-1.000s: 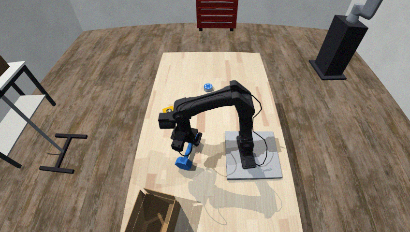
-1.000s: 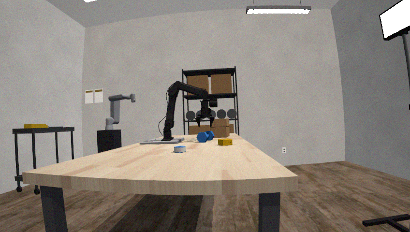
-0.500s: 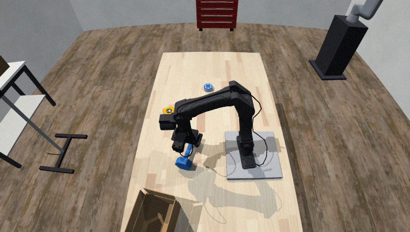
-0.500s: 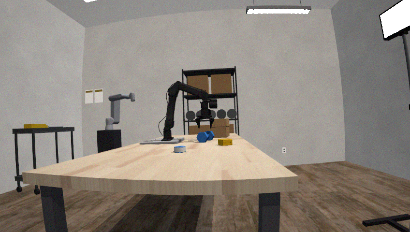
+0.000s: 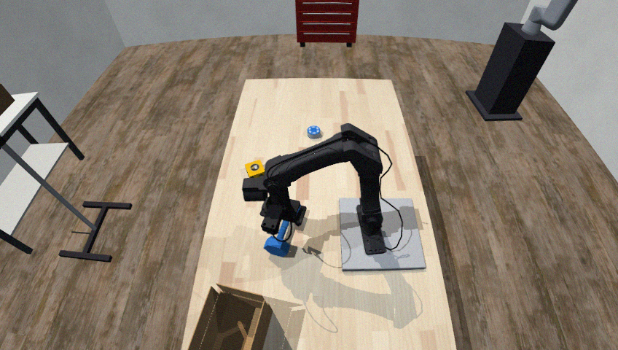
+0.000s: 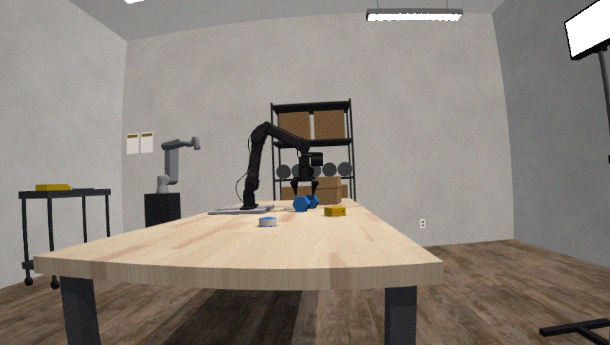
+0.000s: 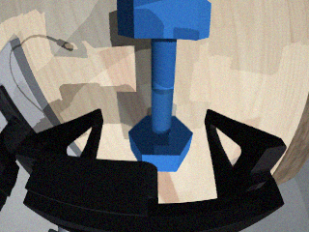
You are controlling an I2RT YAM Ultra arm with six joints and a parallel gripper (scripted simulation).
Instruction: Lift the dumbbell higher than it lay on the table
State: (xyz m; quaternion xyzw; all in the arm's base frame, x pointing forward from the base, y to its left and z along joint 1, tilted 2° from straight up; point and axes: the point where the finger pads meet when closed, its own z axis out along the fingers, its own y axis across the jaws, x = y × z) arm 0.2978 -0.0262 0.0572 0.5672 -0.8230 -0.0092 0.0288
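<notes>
The blue dumbbell lies 10 mm ahead of my hand and 50 mm below it. Round my hand: round puck: 140 mm behind, 490 mm to the right, 70 mm below.
</notes>
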